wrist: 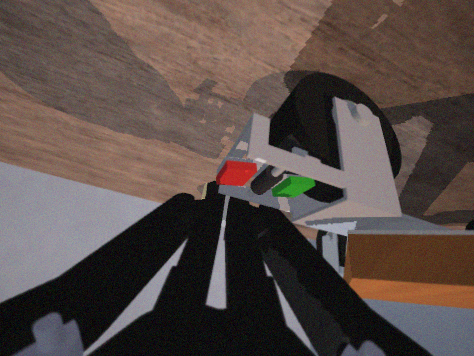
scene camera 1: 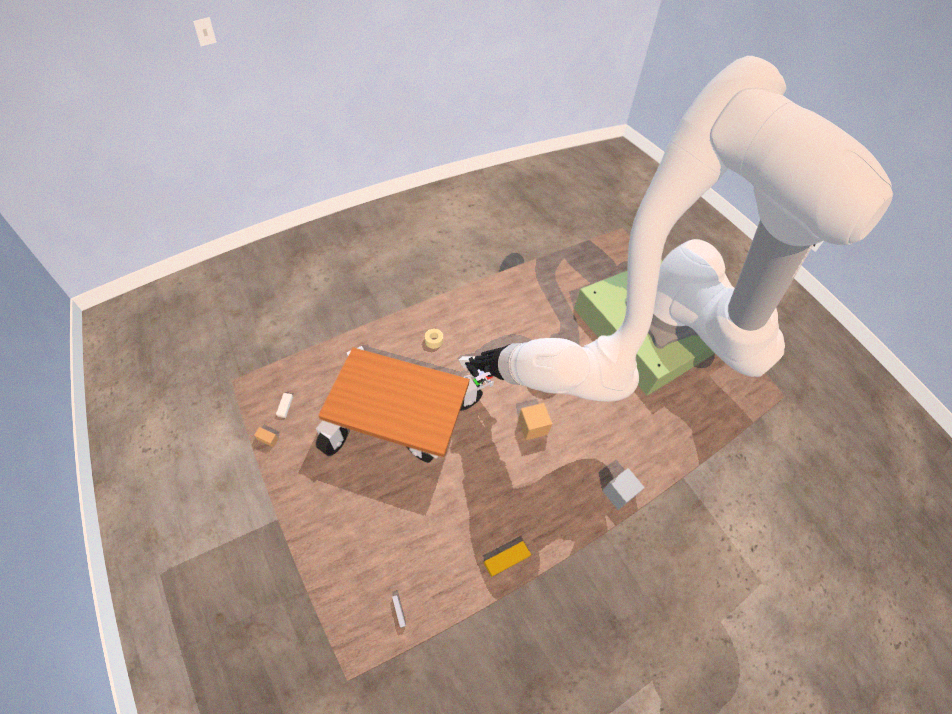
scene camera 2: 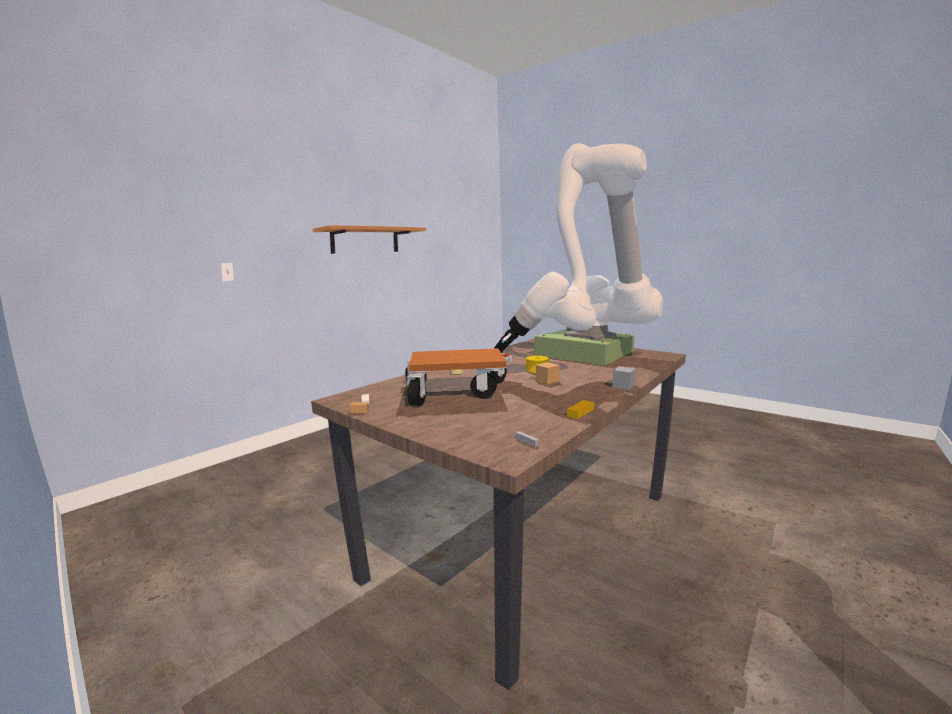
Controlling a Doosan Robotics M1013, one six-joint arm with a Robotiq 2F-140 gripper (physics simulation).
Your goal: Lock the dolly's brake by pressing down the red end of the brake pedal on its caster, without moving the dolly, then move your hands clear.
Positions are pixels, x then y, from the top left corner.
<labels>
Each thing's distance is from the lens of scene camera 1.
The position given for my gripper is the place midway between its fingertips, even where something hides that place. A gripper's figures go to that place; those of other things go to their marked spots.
my gripper (scene camera 1: 463, 362): 126 cm
dolly (scene camera 1: 414, 406): 109 cm
orange cube (scene camera 1: 534, 421): 117 cm
grey cube (scene camera 1: 623, 488): 115 cm
</labels>
